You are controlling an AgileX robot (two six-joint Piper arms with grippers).
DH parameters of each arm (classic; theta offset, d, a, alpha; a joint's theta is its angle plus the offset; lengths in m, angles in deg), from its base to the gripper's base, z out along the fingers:
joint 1: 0 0.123 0 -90
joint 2: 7.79 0 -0.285 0
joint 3: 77.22 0 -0.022 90
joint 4: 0 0.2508 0 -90
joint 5: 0 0 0.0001 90
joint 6: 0 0.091 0 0
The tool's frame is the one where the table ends.
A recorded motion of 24 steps. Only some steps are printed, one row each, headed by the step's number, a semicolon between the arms.
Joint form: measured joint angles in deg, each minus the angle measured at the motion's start. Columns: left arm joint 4, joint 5, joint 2, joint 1, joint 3, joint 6; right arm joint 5, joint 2, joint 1, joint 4, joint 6, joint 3.
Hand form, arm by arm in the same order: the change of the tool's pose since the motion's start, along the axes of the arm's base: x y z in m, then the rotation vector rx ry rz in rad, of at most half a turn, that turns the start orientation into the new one. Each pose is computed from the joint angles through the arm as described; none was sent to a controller.
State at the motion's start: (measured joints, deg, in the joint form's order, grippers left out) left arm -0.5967 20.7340 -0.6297 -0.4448 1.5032 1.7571; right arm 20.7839 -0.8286 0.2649 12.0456 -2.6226 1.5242
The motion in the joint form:
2: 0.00 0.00 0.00 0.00 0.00 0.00; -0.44 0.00 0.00 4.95 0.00 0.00
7: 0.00 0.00 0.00 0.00 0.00 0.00; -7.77 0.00 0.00 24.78 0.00 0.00
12: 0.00 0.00 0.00 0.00 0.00 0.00; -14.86 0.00 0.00 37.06 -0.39 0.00
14: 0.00 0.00 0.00 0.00 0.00 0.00; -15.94 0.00 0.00 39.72 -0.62 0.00
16: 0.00 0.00 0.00 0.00 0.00 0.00; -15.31 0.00 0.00 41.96 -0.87 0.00
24: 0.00 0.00 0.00 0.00 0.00 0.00; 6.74 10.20 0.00 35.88 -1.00 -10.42
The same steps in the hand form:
2: 0.0000 0.0000 0.0000 0.0000 0.0000 0.0000; 0.0001 0.0025 0.0013 0.0863 -0.0070 0.0045
7: 0.0000 0.0000 0.0000 0.0000 0.0000 0.0000; 0.0024 0.0056 0.0154 0.4354 -0.1224 -0.0240
12: 0.0000 0.0000 0.0000 0.0000 0.0000 0.0000; 0.0035 0.0004 0.0258 0.6457 -0.2250 -0.0848
14: 0.0000 0.0000 0.0000 0.0000 0.0000 0.0000; 0.0036 -0.0006 0.0272 0.6884 -0.2389 -0.0966
16: 0.0000 0.0000 0.0000 0.0000 0.0000 0.0000; 0.0035 0.0004 0.0269 0.7230 -0.2275 -0.0920
24: 0.0000 0.0000 0.0000 0.0000 0.0000 0.0000; 0.0058 0.0245 0.0539 0.6022 0.0989 0.1126

